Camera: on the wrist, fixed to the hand. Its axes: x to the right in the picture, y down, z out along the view.
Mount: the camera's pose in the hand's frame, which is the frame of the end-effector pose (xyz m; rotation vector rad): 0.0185 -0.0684 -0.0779 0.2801 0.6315 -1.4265
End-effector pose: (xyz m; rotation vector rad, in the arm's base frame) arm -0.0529 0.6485 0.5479 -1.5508 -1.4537 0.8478
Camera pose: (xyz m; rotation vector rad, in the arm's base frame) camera -0.0110 0.6567 0.6442 -0.2321 -1.4029 -0.2857
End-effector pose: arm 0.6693 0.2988 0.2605 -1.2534 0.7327 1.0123
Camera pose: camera 0.7453 0.2260 0.2570 -1.4132 0.2424 -0.6465
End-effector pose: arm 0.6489 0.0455 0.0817 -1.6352 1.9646 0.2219
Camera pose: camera 0.6872 -0.0231 0.1518 -2.5913 0.6273 -1.1376
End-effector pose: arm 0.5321 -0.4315 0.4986 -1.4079 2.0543 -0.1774
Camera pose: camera 0.5379 -0.4946 0.5827 -2.5253 0.8860 -1.5472
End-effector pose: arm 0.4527 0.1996 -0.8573 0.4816 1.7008 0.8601
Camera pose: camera 0.3809 0.1447 -0.9113 -0.8929 2.1303 -0.3366
